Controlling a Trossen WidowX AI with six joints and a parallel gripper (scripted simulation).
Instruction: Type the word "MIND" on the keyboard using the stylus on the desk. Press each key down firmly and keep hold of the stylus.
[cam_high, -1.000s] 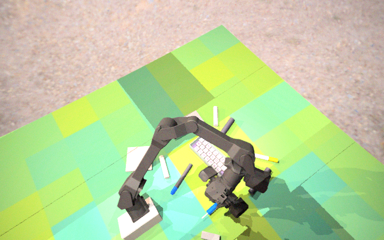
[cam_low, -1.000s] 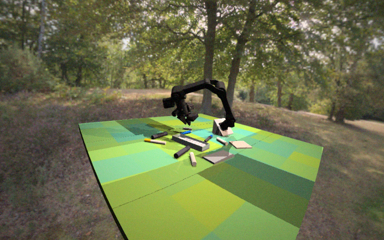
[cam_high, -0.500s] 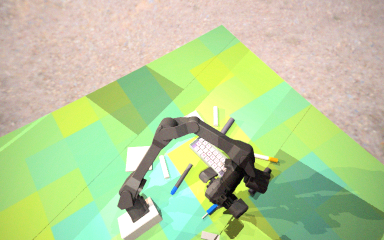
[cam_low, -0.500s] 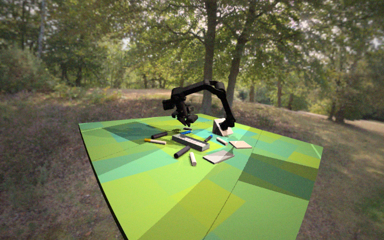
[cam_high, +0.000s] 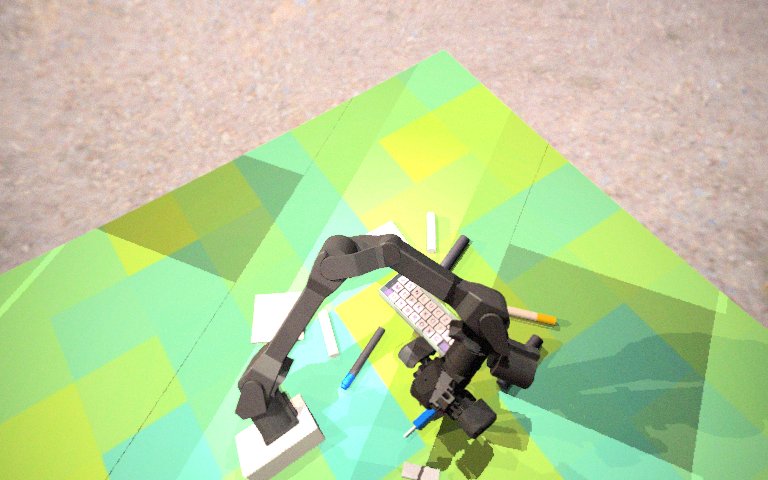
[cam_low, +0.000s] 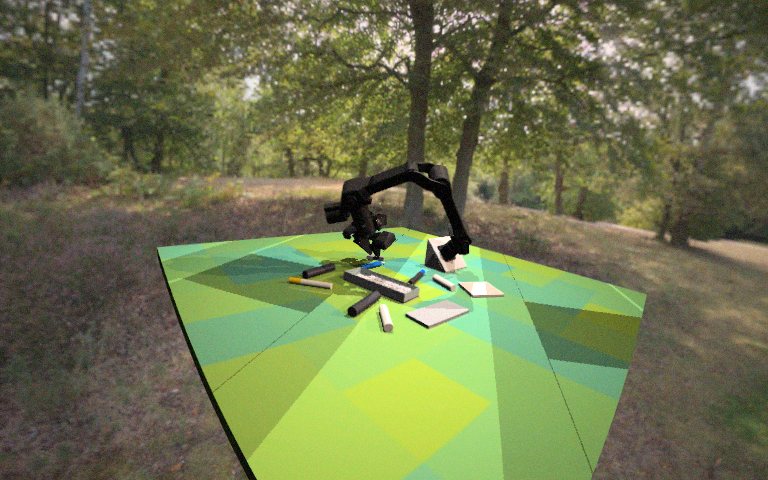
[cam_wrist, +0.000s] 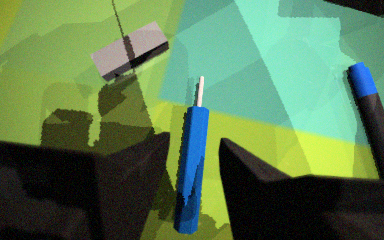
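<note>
Now: the blue stylus 2 cm behind my gripper tip and 3 cm below it. Round my gripper tip: M key (11 cm ahead, 24 cm to the left, 3 cm below); N key (13 cm ahead, 21 cm to the left, 3 cm below); white pad (12 cm behind, 34 cm to the left, 4 cm below).
</note>
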